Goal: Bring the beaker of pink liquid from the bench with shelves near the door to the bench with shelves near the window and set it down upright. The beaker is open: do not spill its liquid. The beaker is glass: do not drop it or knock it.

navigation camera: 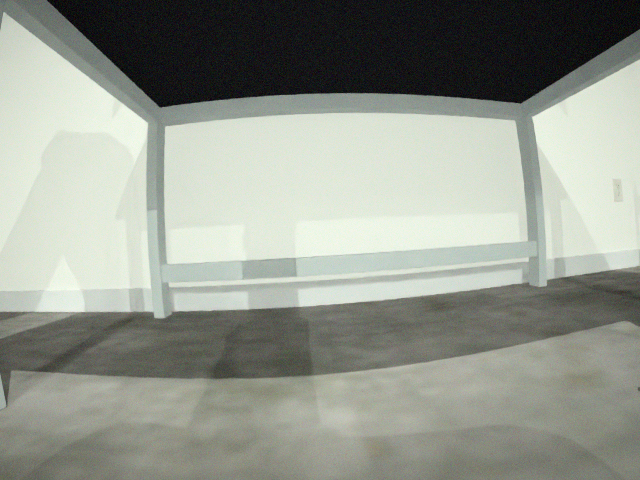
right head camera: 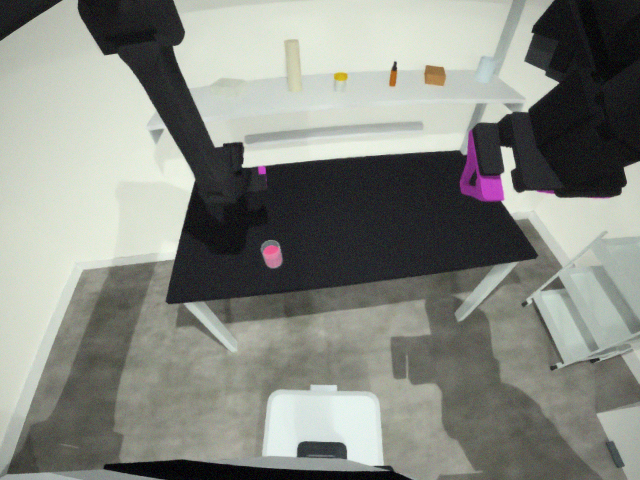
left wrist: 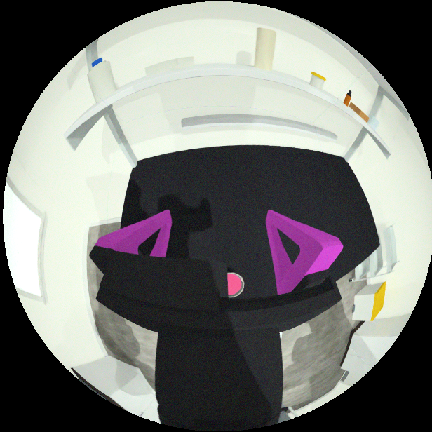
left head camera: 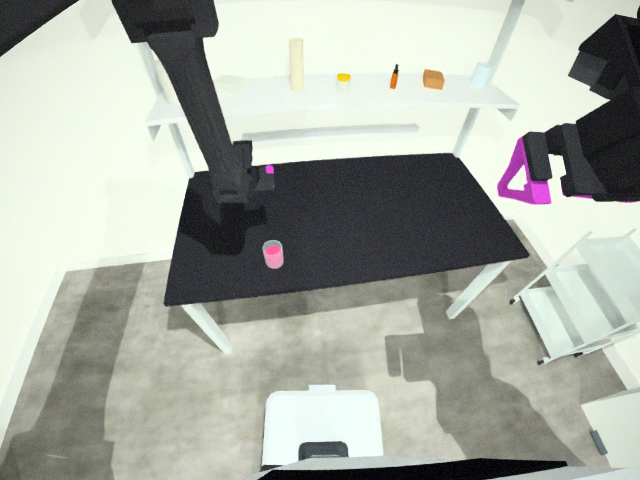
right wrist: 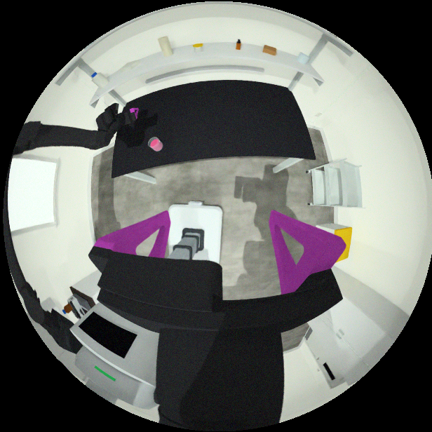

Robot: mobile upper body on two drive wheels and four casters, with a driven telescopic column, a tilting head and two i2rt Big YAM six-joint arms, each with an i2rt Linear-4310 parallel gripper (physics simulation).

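The glass beaker of pink liquid (left head camera: 273, 254) (right head camera: 271, 254) (left wrist: 234, 284) (right wrist: 156, 144) stands upright near the front left of the black bench top (left head camera: 372, 222) (right head camera: 372, 222) (left wrist: 250, 175) (right wrist: 225, 120). One shelf (left head camera: 361, 95) (right head camera: 361, 93) rises behind the bench. My left gripper (left head camera: 267, 178) (left wrist: 218, 215) (right wrist: 130, 110) is open and empty, above the bench and behind the beaker, apart from it. In the left wrist view the gripper body hides part of the beaker. My right gripper (left head camera: 558, 196) (right head camera: 516, 195) (right wrist: 219, 215) is open and empty, raised in front of the bench.
The shelf holds a cream cylinder (left head camera: 296, 64), a yellow-lidded jar (left head camera: 343, 82), an orange bottle (left head camera: 394, 77), a brown block (left head camera: 433, 79) and a pale blue container (left head camera: 481, 74). A white cart (left head camera: 563, 251) stands at the right. A bright window-like panel (right wrist: 35, 195) is at the left.
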